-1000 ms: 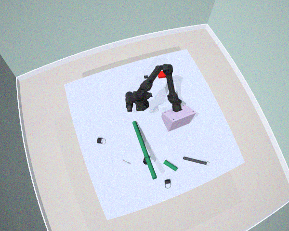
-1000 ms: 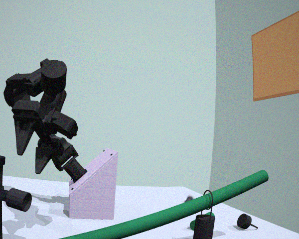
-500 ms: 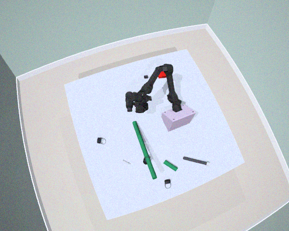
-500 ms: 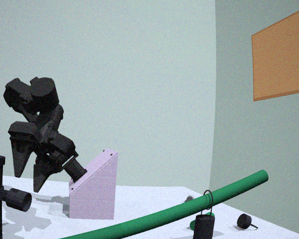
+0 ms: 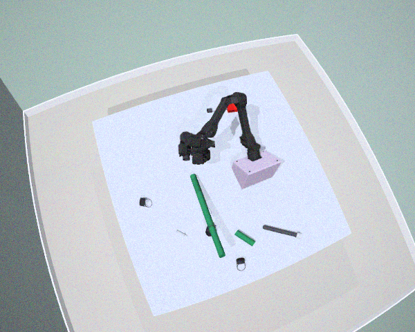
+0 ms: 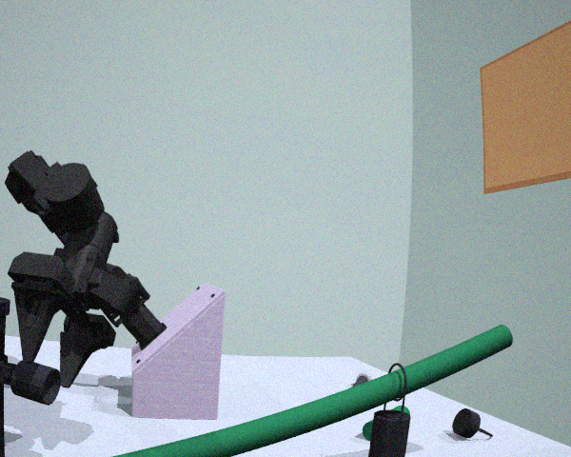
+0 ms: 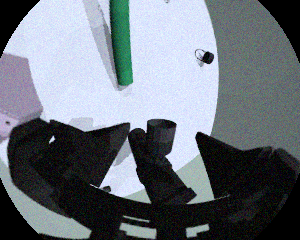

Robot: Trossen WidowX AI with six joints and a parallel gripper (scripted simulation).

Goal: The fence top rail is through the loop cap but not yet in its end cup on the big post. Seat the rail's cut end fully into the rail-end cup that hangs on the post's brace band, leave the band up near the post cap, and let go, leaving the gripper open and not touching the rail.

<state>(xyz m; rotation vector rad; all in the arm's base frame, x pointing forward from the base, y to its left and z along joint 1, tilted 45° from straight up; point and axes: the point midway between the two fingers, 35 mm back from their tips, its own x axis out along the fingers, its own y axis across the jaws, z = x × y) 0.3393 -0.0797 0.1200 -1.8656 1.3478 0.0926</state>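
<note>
Right now my gripper tip is 10 mm past the dark rail-end cup, 30 mm to the left of it and 10 mm above it. The rest, counted from my gripper tip: small screw: 190 mm ahead, 350 mm to the left, 130 mm below; then red-headed tool: 360 mm behind, 280 mm to the right, 120 mm below; then short green tube: 120 mm behind, 530 mm to the left, 120 mm below.
</note>
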